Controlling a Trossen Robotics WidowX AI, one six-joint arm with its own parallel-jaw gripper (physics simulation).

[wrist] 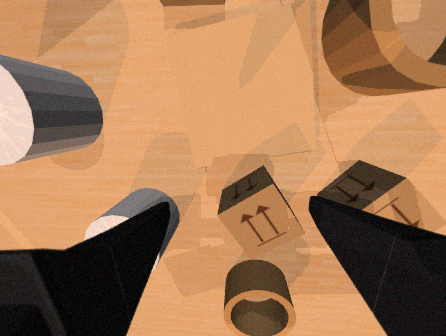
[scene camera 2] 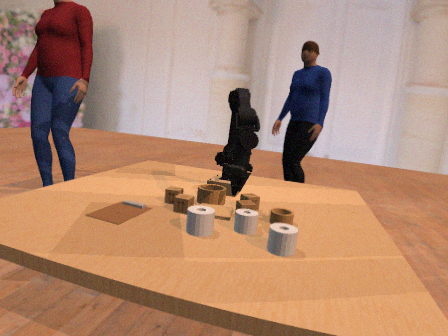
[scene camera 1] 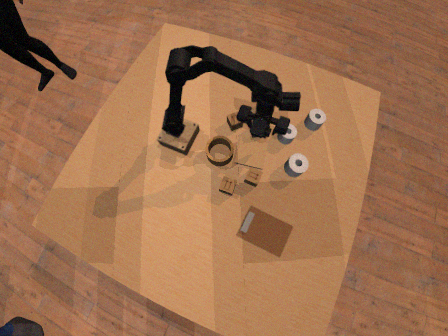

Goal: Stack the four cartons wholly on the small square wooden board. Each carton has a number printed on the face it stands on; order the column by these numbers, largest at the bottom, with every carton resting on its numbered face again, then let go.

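Pixels of known places: gripper, between the fingertips: [wrist: 239, 205] [scene camera 2: 236, 193]; arm's base, origin of its link: [scene camera 2: 227, 179] [scene camera 1: 175, 129].
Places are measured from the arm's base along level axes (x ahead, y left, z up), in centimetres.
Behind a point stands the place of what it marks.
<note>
The square wooden board [scene camera 1: 249, 156] @(z -4.5, x 32.7, y 2.5 cm) [scene camera 2: 223, 215] @(z -4.5, x 37.2, y 8.9 cm) [wrist: 250, 95] @(z -4.5, x 32.3, y 4.6 cm) lies flat and bears no carton. One carton [scene camera 2: 245, 206] @(z -0.9, x 34.4, y 15.6 cm) [wrist: 264, 220] @(z -0.3, x 31.1, y 14.8 cm) stands off its near edge in the wrist view, beneath my gripper [scene camera 1: 261, 129] @(z 2.8, x 33.3, y 11.7 cm) [scene camera 2: 237, 192] @(z 2.8, x 33.3, y 11.7 cm) [wrist: 240, 200] @(z 2.8, x 33.3, y 11.7 cm). My gripper is open and empty above it, its fingertips on either side in that view. A second carton [scene camera 1: 233, 121] @(z -0.3, x 20.9, y 12.9 cm) [scene camera 2: 251, 199] @(z -1.1, x 23.7, y 15.7 cm) [wrist: 367, 182] @(z -2.4, x 22.2, y 12.0 cm) stands beside it, partly behind the right finger. A third carton [scene camera 1: 252, 177] @(z -0.3, x 37.1, y -6.6 cm) [scene camera 2: 184, 203] @(z -1.9, x 40.0, y -4.3 cm) [wrist: 193, 9] @(z -5.7, x 37.4, y -2.9 cm) stands across the board, and a fourth [scene camera 1: 227, 186] @(z -0.3, x 29.7, y -13.6 cm) [scene camera 2: 173, 195] @(z -2.2, x 32.2, y -12.0 cm) stands near the third. Printed numbers are hidden.
A large wooden ring [scene camera 1: 220, 161] @(z 0.1, x 23.2, y -5.7 cm) [scene camera 2: 211, 196] @(z -1.9, x 26.0, y 0.8 cm) [wrist: 357, 75] @(z -3.0, x 24.3, y 3.5 cm) stands beside the board. A small ring [scene camera 2: 281, 218] @(z -2.8, x 34.8, y 28.1 cm) [wrist: 255, 280] @(z -2.7, x 31.3, y 24.0 cm) is near the first carton. White rolls [scene camera 1: 296, 170] @(z 1.1, x 51.8, y 2.4 cm) [scene camera 2: 201, 224] @(z -1.9, x 55.4, y 7.3 cm) [wrist: 67, 110] @(z -1.6, x 47.7, y 5.7 cm) stand on the other side. A clipboard [scene camera 1: 267, 232] @(z -5.5, x 50.8, y -23.2 cm) [scene camera 2: 117, 214] @(z -5.5, x 52.9, y -22.0 cm) lies farther off.
</note>
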